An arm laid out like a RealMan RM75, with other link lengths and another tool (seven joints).
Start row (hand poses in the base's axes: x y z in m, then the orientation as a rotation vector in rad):
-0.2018 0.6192 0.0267 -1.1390 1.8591 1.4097
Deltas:
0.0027 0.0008 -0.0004 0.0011 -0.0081 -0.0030
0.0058 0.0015 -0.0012 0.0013 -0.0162 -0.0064
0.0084 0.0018 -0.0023 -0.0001 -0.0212 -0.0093
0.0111 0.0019 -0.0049 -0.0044 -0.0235 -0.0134
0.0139 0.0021 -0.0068 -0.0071 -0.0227 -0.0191
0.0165 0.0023 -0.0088 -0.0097 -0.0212 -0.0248
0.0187 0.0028 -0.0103 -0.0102 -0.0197 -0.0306
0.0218 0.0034 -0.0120 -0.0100 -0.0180 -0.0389
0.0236 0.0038 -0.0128 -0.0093 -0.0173 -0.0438
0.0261 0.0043 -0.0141 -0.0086 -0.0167 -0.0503
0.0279 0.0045 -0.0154 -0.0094 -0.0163 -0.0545
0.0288 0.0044 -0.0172 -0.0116 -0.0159 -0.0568
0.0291 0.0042 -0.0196 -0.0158 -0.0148 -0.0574
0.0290 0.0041 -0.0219 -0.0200 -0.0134 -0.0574
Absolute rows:
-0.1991 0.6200 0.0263 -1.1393 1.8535 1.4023
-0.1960 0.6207 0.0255 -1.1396 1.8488 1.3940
-0.1934 0.6210 0.0244 -1.1396 1.8475 1.3872
-0.1907 0.6211 0.0218 -1.1384 1.8511 1.3798
-0.1879 0.6213 0.0199 -1.1332 1.8559 1.3752
-0.1853 0.6215 0.0179 -1.1275 1.8610 1.3712
-0.1831 0.6220 0.0164 -1.1208 1.8643 1.3689
-0.1800 0.6226 0.0147 -1.1109 1.8678 1.3658
-0.1782 0.6230 0.0139 -1.1049 1.8692 1.3642
-0.1757 0.6235 0.0126 -1.0972 1.8709 1.3617
-0.1739 0.6237 0.0113 -1.0929 1.8731 1.3590
-0.1730 0.6236 0.0095 -1.0913 1.8761 1.3564
-0.1727 0.6234 0.0071 -1.0920 1.8808 1.3536
-0.1728 0.6233 0.0048 -1.0933 1.8855 1.3515

